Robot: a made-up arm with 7 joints.
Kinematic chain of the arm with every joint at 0, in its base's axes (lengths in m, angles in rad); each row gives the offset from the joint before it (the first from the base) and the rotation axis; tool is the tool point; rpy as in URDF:
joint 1: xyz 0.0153 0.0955 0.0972 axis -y
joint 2: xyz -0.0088 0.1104 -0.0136 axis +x
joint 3: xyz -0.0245 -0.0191 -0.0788 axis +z
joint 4: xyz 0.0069 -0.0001 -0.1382 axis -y
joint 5: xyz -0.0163 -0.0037 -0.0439 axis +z
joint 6: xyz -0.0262 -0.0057 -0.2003 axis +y
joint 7: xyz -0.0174 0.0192 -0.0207 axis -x
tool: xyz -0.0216 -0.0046 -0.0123 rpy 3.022 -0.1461 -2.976
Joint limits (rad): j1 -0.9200..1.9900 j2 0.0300..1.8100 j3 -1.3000..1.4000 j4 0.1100..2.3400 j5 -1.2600..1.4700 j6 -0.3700..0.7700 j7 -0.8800..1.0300
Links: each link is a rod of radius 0.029 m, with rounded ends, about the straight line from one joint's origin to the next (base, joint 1, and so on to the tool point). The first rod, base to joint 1, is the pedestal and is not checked.
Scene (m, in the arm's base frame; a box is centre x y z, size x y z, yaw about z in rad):
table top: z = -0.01
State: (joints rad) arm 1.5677 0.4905 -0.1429 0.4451 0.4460 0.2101 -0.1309
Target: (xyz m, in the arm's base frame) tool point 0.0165 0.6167 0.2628
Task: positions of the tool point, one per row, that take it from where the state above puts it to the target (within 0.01 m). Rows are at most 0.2 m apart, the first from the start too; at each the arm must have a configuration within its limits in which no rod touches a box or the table.
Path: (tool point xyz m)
1: 0.4187 0.4916 0.1783
2: 0.3073 0.5689 0.2345
3: 0.1673 0.6138 0.2640
4: 0.0165 0.6167 0.2628

